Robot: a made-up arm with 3 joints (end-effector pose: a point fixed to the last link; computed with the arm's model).
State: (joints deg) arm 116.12 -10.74 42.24
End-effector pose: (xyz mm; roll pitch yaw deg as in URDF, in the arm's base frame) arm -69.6 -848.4 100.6 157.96 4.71 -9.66
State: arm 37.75 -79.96 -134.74
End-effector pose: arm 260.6 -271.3 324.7 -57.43 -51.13 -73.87
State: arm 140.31 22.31 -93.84
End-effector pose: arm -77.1 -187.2 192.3 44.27 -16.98 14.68
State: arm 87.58 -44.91 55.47
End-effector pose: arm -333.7 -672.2 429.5 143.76 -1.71 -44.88
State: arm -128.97 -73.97 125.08
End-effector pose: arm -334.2 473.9 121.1 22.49 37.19 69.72
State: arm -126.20 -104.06 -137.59
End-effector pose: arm 264.8 375.9 110.3 142.49 34.95 107.24
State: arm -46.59 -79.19 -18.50
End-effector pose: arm -55.0 558.5 78.8 -98.44 -42.46 75.27
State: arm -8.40 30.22 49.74
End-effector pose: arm 275.3 356.1 951.2 40.04 29.86 -4.86
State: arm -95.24 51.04 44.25
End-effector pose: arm 408.0 653.4 -141.0 -49.05 -4.07 -50.92
